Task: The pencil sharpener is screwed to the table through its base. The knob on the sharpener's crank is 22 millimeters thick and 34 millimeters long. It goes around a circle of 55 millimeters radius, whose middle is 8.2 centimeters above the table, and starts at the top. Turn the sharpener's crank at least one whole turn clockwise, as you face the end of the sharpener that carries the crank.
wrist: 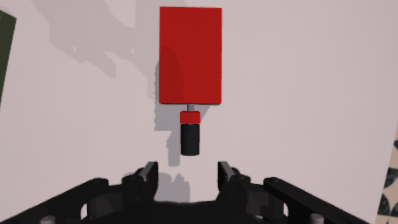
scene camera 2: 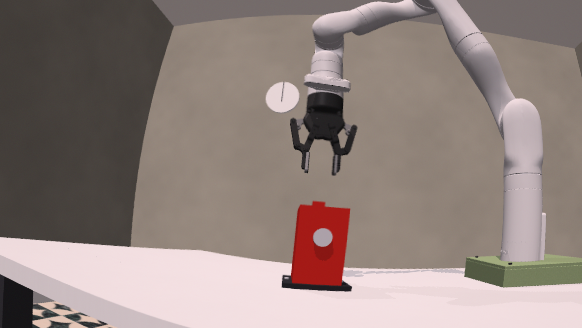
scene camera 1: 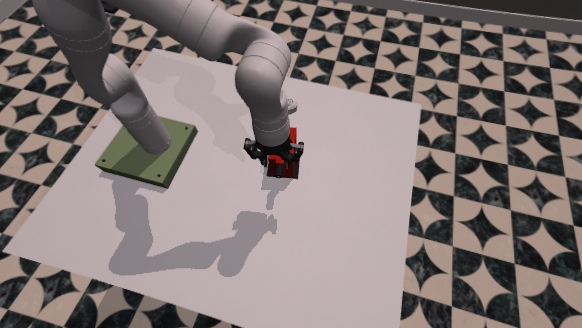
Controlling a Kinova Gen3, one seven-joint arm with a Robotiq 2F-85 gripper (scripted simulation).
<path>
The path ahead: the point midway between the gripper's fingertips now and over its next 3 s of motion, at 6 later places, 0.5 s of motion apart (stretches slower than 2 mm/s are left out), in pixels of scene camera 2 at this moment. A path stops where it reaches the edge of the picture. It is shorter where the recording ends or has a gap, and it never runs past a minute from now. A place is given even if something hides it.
My gripper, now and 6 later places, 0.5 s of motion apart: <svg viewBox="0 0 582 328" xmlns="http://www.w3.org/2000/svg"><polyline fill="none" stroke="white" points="320,173 319,177 318,185 317,194 317,198 317,200 316,204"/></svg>
</path>
